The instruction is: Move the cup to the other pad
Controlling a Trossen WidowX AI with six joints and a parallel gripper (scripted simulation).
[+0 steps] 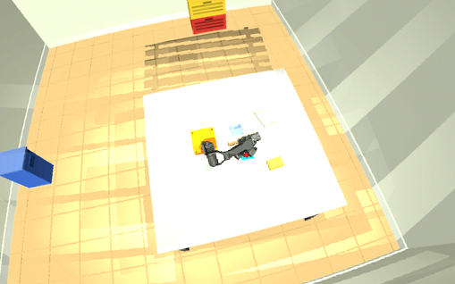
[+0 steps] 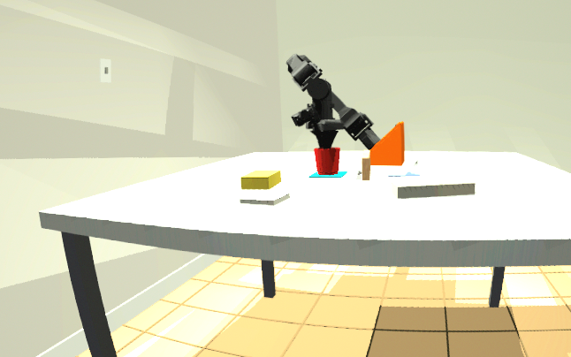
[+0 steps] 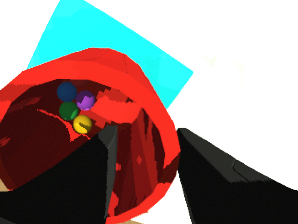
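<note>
Now: gripper tip 20 mm short of the red cup, 10 mm to the right of it and 20 mm above it. Also, from my gripper tip: yellow block 220 mm ahead, 80 mm to the right, 40 mm below; cyan pad 20 mm ahead, 20 mm to the left, 60 mm below; wooden block 120 mm to the left, 30 mm below.
</note>
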